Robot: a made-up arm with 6 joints.
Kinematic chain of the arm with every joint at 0, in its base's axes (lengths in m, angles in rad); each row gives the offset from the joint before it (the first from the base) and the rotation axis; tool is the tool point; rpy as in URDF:
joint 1: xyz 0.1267 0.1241 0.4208 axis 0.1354 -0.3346 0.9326
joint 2: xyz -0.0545 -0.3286 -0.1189 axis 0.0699 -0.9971 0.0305
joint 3: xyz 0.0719 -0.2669 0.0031 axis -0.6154 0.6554 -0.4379
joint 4: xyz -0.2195 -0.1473 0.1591 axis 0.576 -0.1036 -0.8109
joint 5: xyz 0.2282 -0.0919 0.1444 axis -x
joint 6: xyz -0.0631 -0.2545 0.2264 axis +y
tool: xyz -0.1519 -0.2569 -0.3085 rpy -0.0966 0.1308 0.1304
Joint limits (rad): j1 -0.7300..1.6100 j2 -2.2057..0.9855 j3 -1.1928..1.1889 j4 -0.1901..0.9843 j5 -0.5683..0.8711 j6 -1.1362..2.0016
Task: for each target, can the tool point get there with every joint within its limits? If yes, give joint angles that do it. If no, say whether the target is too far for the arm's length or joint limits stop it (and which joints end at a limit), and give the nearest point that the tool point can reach.
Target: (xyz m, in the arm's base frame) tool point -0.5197 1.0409 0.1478
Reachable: no: joint limits stop it (at a limit: joint 1, joint 2, joint 3, joint 4) | nearest point -0.8500 0.3754 0.4819 | short by 0.815 m
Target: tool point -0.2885 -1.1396 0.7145
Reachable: yes | joints 0.0806 0.3517 0.2721 0.0359 0.1759 0.4998
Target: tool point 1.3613 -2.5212 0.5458
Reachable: no: too far | nearest point 0.8620 -1.4482 0.4318 | short by 1.189 m
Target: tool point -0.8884 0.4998 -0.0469
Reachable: no: joint limits stop it (at a limit: joint 1, joint 2, joint 4, joint 5) | nearest point -0.9070 0.2122 0.3114 | short by 0.460 m
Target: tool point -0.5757 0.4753 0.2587
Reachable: no: joint limits stop it (at a limit: joint 1, joint 2, joint 3, joint 4, joint 5) | nearest point -0.7991 0.2831 0.3802 | short by 0.319 m
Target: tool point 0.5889 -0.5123 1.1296
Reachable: yes | joints 0.0487 -1.1568 0.7395 0.7673 0.2020 0.7968
